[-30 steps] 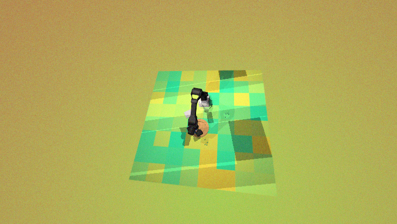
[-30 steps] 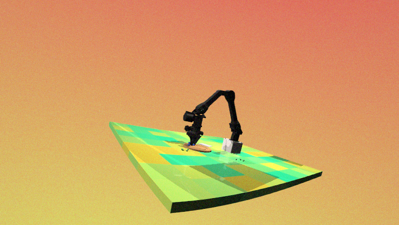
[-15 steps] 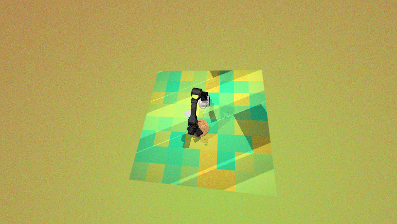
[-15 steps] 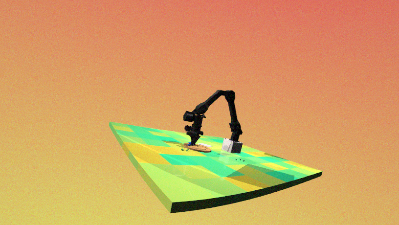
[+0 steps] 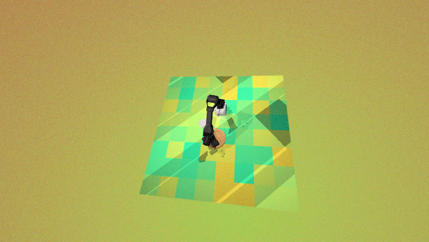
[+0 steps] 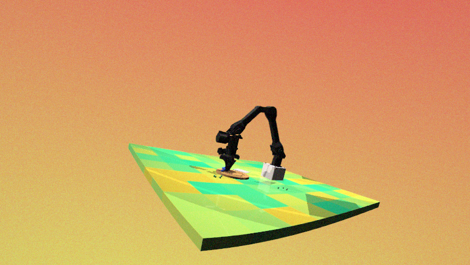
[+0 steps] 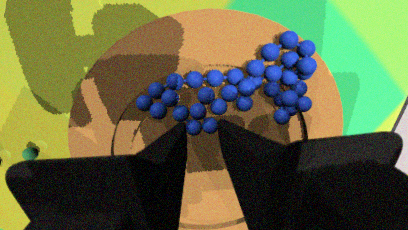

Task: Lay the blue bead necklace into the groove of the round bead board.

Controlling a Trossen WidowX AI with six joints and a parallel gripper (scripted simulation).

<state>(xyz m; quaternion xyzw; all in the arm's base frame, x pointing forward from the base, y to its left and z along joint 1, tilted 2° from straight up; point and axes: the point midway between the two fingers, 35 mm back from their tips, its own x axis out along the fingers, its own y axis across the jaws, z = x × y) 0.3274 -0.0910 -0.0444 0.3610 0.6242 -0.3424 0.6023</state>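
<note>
Right now the round bead board is 20 mm behind my gripper tip, 30 mm to the left of it and 10 mm below it. Round my gripper tip: flat grey piece 200 mm behind, 80 mm to the right, 10 mm below.
</note>
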